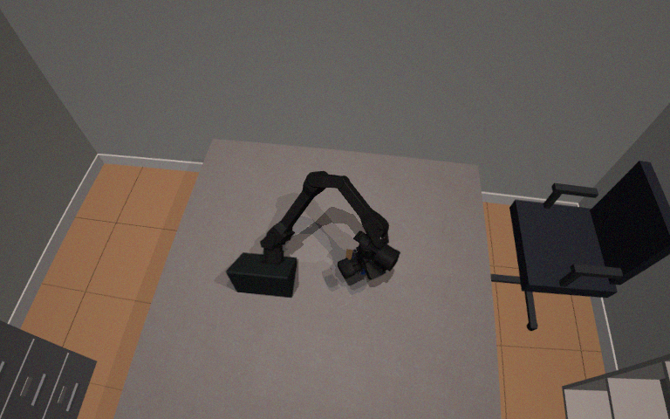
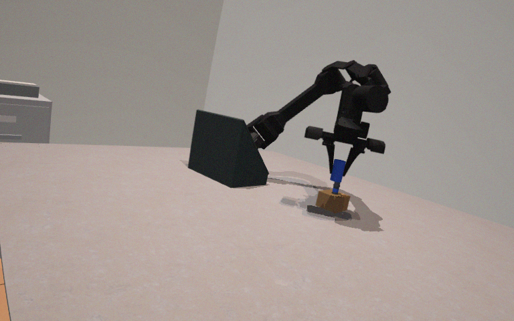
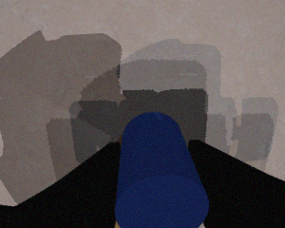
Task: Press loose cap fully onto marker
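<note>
The tan holder block is 4 cm behind my gripper tip, 7 cm to the left of it and 9 cm below it. Also, from my gripper tip: blue cap (1 cm above).
</note>
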